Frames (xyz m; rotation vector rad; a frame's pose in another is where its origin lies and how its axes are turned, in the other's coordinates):
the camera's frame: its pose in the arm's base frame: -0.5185 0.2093 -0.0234 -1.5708 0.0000 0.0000
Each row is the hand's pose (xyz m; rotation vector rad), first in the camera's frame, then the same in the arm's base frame.
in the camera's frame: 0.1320 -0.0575 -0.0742 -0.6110 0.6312 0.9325
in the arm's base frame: -0.3865 0.1351 0.0341 -1.9760 1.3263 0.2556
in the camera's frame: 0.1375 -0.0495 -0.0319 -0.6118 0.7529 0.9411
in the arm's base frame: -0.3810 0.1774 0.0261 -1.9463 1.4349 0.1594
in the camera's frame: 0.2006 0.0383 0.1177 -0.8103 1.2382 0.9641
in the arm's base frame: -0.3179 0.3270 -0.0617 -1.9574 1.9064 -0.2373
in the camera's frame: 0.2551 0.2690 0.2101 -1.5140 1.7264 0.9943
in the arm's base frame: -0.2634 0.4194 -0.2924 1.7718 -2.0581 0.5538
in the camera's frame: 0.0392 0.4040 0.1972 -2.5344 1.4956 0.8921
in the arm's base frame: -0.4793 0.4065 -0.4274 1.4290 -1.2940 0.3271
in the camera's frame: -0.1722 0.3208 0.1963 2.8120 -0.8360 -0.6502
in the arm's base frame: -0.6907 0.4056 -0.3442 1.3585 -0.7747 0.0969
